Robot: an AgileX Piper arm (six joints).
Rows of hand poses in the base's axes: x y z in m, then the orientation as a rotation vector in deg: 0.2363 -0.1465 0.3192 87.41 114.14 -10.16; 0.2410 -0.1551 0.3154 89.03 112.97 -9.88; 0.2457 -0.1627 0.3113 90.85 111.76 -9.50; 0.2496 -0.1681 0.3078 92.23 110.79 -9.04; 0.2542 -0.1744 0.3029 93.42 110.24 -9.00; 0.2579 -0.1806 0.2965 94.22 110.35 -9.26; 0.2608 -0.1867 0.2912 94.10 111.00 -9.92; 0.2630 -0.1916 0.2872 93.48 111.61 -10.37; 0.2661 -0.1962 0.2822 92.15 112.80 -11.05; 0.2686 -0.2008 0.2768 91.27 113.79 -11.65; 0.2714 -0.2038 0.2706 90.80 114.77 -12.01; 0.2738 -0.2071 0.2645 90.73 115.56 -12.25; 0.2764 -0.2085 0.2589 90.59 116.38 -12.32; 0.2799 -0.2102 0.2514 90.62 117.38 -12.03; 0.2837 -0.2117 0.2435 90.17 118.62 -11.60; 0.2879 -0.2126 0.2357 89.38 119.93 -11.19; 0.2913 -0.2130 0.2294 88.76 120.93 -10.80
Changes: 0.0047 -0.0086 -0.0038 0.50 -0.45 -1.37; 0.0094 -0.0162 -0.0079 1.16 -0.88 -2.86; 0.0133 -0.0216 -0.0114 1.74 -1.32 -3.96; 0.0179 -0.0279 -0.0163 2.16 -1.32 -4.88; 0.0216 -0.0341 -0.0227 2.49 -0.84 -5.37; 0.0245 -0.0402 -0.0280 2.33 -0.11 -5.19; 0.0267 -0.0451 -0.0320 2.01 0.32 -4.68; 0.0298 -0.0497 -0.0370 1.43 1.02 -3.57; 0.0323 -0.0543 -0.0424 1.06 1.72 -2.80; 0.0351 -0.0573 -0.0486 1.04 2.43 -2.21; 0.0375 -0.0606 -0.0547 1.20 3.08 -1.92; 0.0401 -0.0620 -0.0603 1.44 3.65 -1.53; 0.0436 -0.0637 -0.0678 2.03 4.22 -1.09; 0.0474 -0.0652 -0.0757 2.54 4.76 -0.24; 0.0516 -0.0661 -0.0835 2.91 5.25 0.82; 0.0550 -0.0665 -0.0898 3.23 5.59 1.65
